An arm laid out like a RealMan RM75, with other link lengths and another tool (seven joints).
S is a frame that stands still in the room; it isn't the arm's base.
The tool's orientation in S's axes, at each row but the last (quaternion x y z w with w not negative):
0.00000, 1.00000, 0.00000, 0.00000
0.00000, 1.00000, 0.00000, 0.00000
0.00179, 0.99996, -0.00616, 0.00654
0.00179, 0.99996, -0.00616, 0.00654
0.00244, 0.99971, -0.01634, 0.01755
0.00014, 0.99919, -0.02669, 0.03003
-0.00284, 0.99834, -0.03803, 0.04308
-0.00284, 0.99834, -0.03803, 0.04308
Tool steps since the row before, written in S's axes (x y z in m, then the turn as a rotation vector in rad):
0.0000, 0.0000, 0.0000, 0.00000, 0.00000, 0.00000
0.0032, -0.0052, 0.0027, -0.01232, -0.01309, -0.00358
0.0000, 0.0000, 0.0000, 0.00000, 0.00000, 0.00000
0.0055, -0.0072, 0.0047, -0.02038, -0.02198, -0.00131
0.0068, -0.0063, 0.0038, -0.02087, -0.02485, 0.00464
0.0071, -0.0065, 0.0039, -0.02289, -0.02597, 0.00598
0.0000, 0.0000, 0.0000, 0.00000, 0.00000, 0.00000
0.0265, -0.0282, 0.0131, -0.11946, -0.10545, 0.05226
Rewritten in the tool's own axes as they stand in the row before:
0.0000, 0.0000, 0.0000, 0.00000, 0.00000, 0.00000
-0.0032, -0.0052, -0.0027, 0.01232, -0.01309, 0.00358
0.0000, 0.0000, 0.0000, 0.00000, 0.00000, 0.00000
-0.0056, -0.0072, -0.0045, 0.02032, -0.02204, 0.00131
-0.0070, -0.0064, -0.0034, 0.02059, -0.02510, -0.00455
-0.0073, -0.0067, -0.0031, 0.02252, -0.02630, -0.00595
0.0000, 0.0000, 0.0000, 0.00000, 0.00000, 0.00000
-0.0273, -0.0292, -0.0086, 0.11547, -0.10884, -0.05423

